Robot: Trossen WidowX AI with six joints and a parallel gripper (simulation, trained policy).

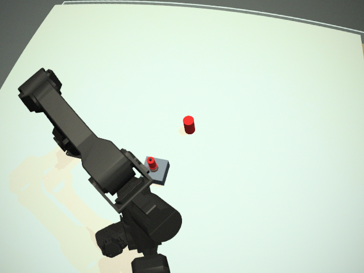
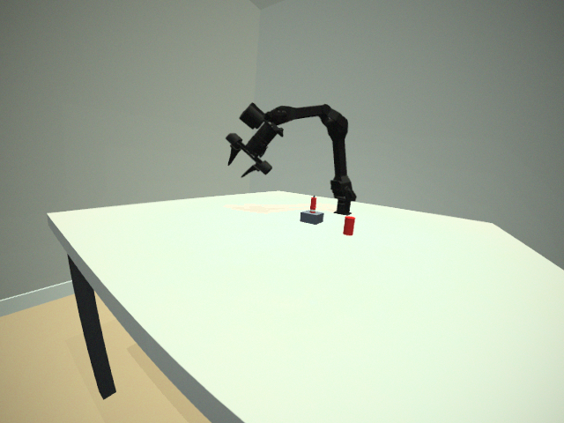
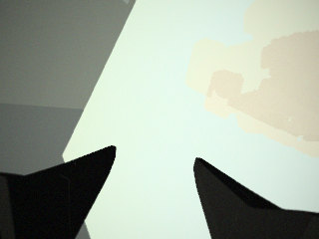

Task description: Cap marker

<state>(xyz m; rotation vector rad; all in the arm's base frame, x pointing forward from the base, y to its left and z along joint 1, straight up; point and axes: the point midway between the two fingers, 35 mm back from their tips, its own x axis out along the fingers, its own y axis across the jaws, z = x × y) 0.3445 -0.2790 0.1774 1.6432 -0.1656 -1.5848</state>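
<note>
Now: the red cap 420 mm to the left of my gripper tip, 130 mm below it and 40 mm behind it. From my gripper tip the other things lie so: grey holder block: 270 mm to the left, 130 mm below, 100 mm behind.
</note>
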